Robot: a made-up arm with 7 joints. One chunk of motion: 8 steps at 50 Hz.
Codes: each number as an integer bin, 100 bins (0 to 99) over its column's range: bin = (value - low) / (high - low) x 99, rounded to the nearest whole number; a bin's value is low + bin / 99 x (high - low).
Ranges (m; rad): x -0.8..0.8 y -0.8..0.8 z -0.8..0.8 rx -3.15..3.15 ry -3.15..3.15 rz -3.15..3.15
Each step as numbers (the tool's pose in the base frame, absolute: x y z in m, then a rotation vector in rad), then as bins.
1 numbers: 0.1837 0.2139 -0.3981 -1.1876 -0.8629 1.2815
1 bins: 61 63 25 31 36 70
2 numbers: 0.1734 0.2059 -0.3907 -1.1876 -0.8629 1.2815
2 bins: 60 62 25 31 36 70
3 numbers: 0.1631 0.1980 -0.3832 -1.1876 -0.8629 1.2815
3 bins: 60 62 26 31 36 70
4 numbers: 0.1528 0.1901 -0.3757 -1.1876 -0.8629 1.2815
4 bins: 59 61 26 31 36 70
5 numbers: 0.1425 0.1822 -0.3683 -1.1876 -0.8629 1.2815
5 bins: 58 61 27 31 36 70
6 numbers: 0.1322 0.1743 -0.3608 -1.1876 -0.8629 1.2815
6 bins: 58 60 27 31 36 70
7 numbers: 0.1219 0.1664 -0.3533 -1.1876 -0.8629 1.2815
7 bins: 57 60 28 31 36 70
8 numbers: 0.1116 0.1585 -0.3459 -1.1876 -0.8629 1.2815
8 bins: 56 59 28 31 36 70
